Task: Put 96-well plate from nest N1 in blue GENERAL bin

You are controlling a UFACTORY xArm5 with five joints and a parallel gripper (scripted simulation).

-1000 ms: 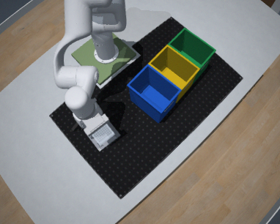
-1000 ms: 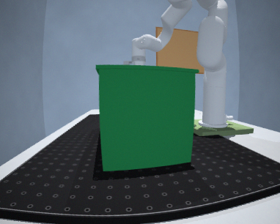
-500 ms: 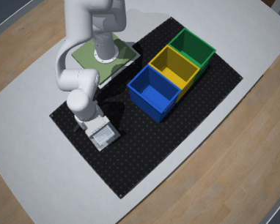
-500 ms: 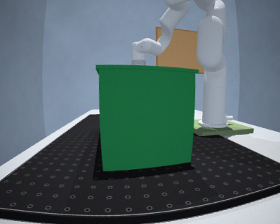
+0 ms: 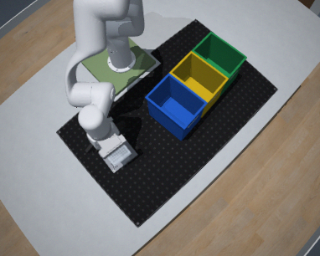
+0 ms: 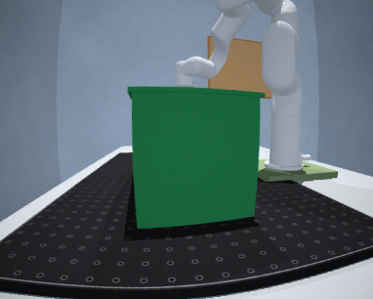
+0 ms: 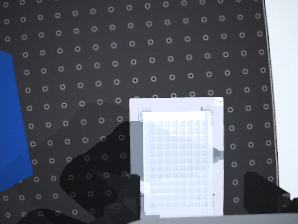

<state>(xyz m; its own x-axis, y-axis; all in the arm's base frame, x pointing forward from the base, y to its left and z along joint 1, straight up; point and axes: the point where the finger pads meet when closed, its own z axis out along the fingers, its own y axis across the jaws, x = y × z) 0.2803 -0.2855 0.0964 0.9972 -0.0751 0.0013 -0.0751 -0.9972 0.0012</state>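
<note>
Right now the 96-well plate is 9 cm below my hand. The rest, counted from my hand: blue bin (7 cm ahead, 27 cm to the left, 1 cm below); yellow bin (6 cm ahead, 40 cm to the left, 1 cm below); plate nest N1 (10 cm below).
</note>
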